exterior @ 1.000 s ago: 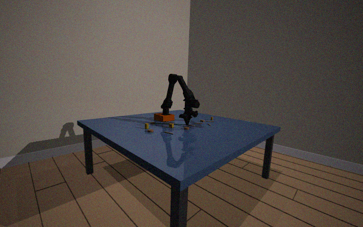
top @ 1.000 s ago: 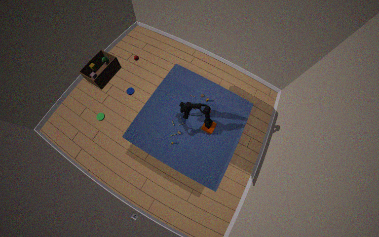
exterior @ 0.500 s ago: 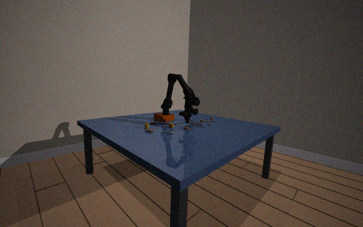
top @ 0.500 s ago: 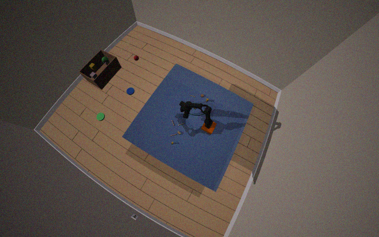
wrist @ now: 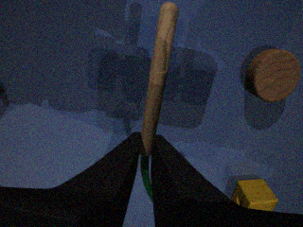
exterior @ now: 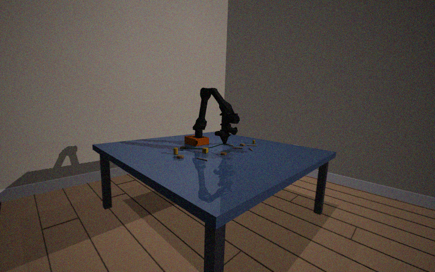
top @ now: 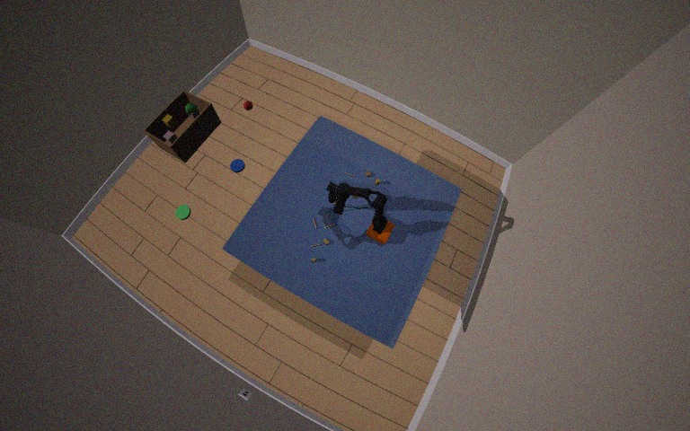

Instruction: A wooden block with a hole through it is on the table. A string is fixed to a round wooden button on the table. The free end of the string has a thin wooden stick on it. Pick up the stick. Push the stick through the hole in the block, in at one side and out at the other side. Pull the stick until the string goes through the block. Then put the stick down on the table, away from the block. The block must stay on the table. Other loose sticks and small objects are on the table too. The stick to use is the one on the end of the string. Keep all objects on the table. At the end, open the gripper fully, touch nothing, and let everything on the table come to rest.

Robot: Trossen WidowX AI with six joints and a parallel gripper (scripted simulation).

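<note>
Now: gripper tip 30 mm past the yellow wooden block, 140 mm to the left of it and 30 mm above it. Round my gripper tip: thin wooden stick (10 mm ahead, 10 mm to the left); then yellow cylinder (90 mm behind, 330 mm to the right, 30 mm below).
</note>
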